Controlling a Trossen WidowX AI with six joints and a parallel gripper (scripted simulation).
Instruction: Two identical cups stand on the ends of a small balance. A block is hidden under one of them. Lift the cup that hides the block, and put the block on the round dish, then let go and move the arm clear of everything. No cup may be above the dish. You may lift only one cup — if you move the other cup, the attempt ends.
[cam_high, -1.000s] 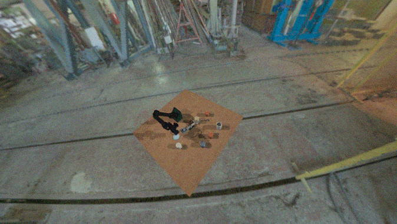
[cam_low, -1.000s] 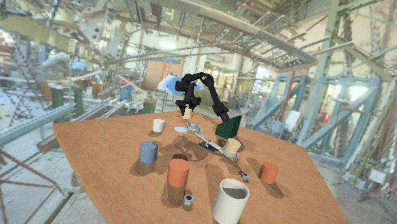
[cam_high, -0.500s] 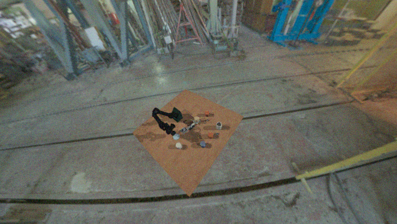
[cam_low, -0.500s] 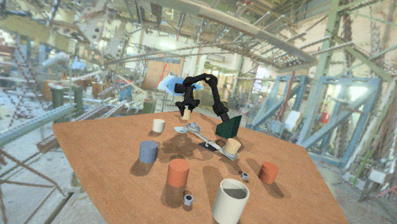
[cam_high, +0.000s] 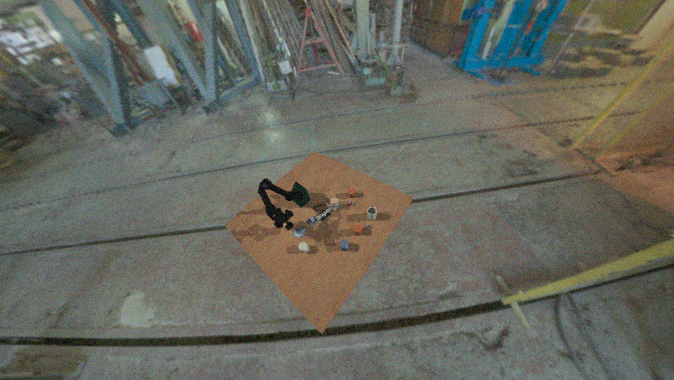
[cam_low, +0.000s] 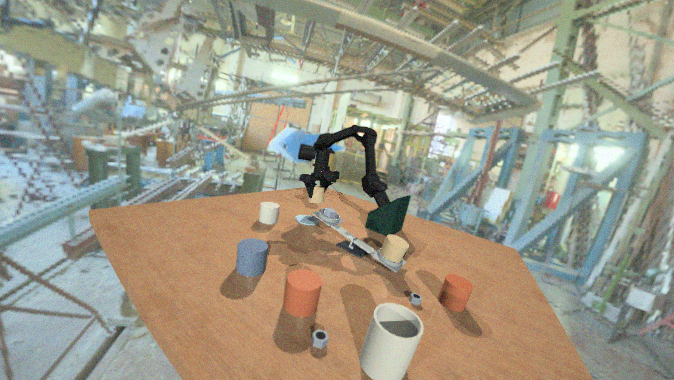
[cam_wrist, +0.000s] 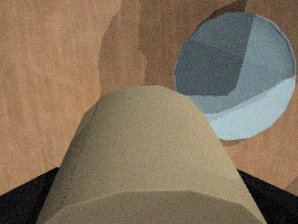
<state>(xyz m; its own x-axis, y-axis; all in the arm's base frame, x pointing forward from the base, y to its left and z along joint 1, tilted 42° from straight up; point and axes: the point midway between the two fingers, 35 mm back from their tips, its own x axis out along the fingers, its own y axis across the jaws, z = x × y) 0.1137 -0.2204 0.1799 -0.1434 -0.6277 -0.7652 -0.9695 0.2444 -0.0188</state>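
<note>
Now: gripper tip 80 mm short of the pale blue round dish, 20 mm to the right of it and 80 mm above it. From my gripper tip the other things lie so: white mug 550 mm ahead, 470 mm to the left, 40 mm below; then blue cylinder 510 mm ahead, 120 mm to the left, 50 mm below.
</note>
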